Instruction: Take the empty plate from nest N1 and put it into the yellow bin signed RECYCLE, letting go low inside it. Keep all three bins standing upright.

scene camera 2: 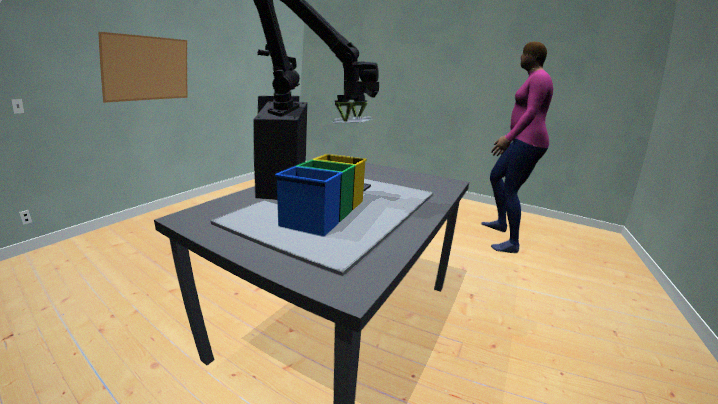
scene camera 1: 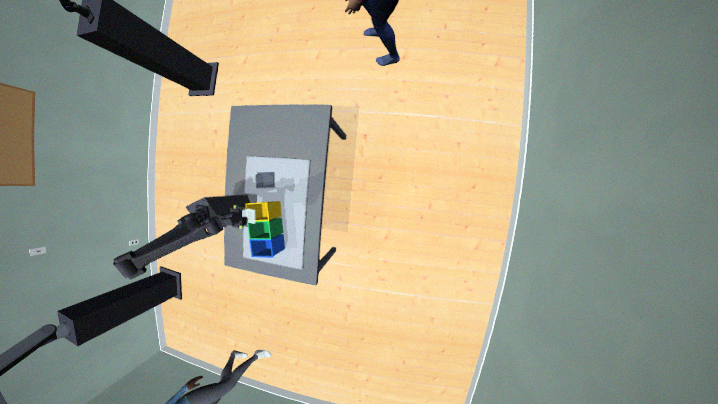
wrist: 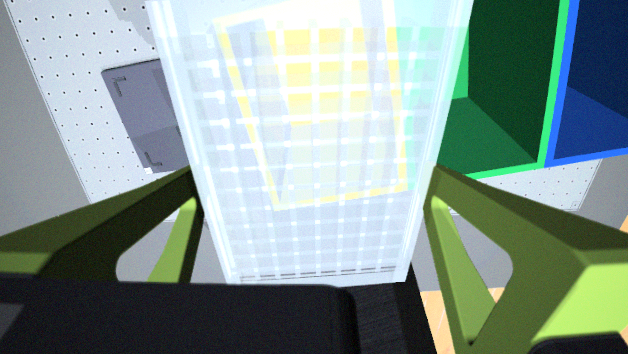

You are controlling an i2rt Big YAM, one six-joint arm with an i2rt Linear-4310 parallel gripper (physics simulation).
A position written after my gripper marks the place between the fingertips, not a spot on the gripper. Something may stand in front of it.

I see my gripper [wrist: 313, 175], a yellow bin [scene camera 2: 358, 185], a green bin [scene camera 2: 347, 178], a blue bin [scene camera 2: 308, 199], a clear plate [wrist: 312, 138] and a dark nest [wrist: 146, 110].
The green bin also shows in the wrist view [wrist: 499, 121]. The blue bin shows as well in the wrist view [wrist: 582, 125].
